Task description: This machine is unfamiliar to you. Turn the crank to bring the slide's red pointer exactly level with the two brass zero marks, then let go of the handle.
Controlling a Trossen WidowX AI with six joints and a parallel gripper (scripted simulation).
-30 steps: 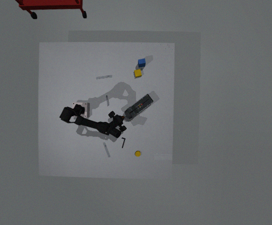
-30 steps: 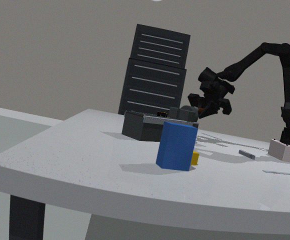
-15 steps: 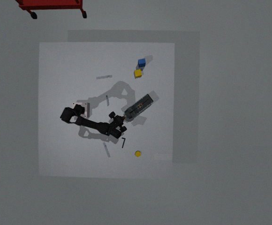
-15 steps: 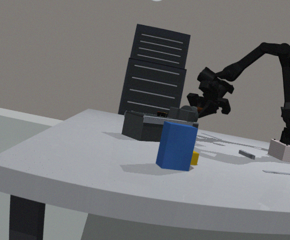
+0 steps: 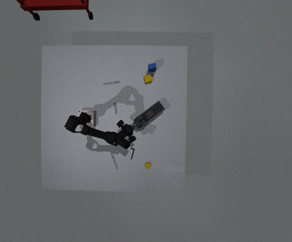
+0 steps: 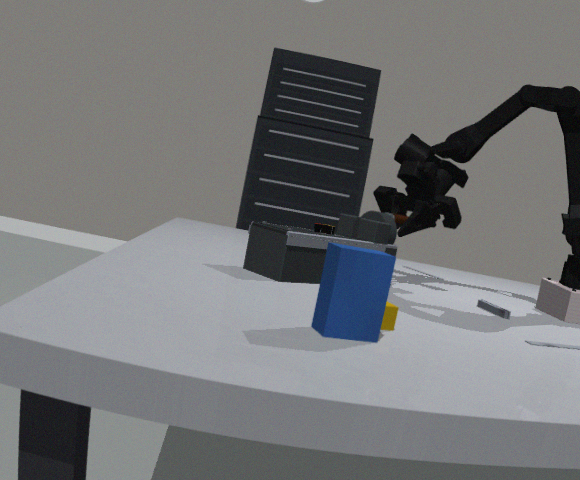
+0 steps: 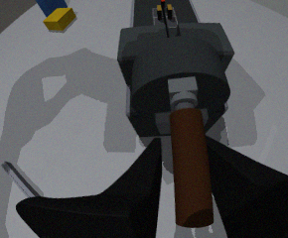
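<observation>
Now: the brown crank handle 1 cm behind my gripper tip, 1 cm to the right of it and 3 cm above it. The rest, counted from my gripper tip: red pointer 14 cm ahead, 13 cm to the left, 1 cm below; black hex key 2 cm ahead, 23 cm to the right, 9 cm below; yellow block 6 cm ahead, 42 cm to the left, 8 cm below.
</observation>
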